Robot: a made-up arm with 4 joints.
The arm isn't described. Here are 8 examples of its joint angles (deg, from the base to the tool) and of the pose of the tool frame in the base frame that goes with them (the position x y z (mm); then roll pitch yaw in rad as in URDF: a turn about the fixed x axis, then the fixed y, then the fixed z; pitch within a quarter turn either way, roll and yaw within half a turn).
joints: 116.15 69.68 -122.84 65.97
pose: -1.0 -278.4 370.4 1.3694 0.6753 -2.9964
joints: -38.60 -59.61 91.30 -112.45
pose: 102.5 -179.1 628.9 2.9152 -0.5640 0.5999
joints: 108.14 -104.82 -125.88 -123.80
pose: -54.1 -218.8 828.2 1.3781 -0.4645 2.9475
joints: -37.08 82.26 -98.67 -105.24
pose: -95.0 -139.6 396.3 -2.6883 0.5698 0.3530
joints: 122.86 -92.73 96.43 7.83
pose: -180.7 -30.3 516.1 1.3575 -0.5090 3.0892
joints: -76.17 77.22 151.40 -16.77
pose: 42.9 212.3 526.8 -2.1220 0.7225 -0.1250
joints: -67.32 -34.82 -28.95 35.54
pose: 60.4 50.6 424.8 1.9987 -0.2071 0.2784
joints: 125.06 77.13 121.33 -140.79
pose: -99.7 -492.1 617.4 0.6990 0.7667 -2.6972
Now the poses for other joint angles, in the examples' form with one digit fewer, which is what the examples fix.
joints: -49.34 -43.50 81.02 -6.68
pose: 104 -177 643 0.943 -0.381 0.595
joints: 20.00 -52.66 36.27 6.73
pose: -39 43 476 1.673 -0.400 1.669
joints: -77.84 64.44 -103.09 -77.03
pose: -77 -33 373 -2.723 0.553 -0.167
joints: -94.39 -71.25 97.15 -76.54
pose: -28 -291 605 2.393 -0.586 -0.464
